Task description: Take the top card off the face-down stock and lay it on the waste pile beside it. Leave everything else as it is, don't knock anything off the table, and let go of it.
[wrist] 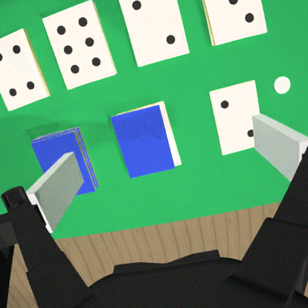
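Note:
The face-down stock (52, 156) is a slightly fanned stack of blue-backed cards at the left, partly hidden by a finger. A single blue-backed card (142, 142) lies face down on the waste pile (170, 137) to the right of the stock. The waste pile's white card shows as a strip along the blue card's right edge and a thin line along its top edge. My gripper (163, 149) is wide open and empty, above the cards. Its left finger overlaps the stock in view and its right finger overlaps the lone white card.
A white card with two visible dots (235, 117) lies to the right, near a small white disc (282, 85). Along the top lie a four-dot card (22, 62), a six-dot card (79, 46), a two-dot card (155, 32) and another white card (232, 27). The green mat (200, 192) ends at a wooden surface (175, 235).

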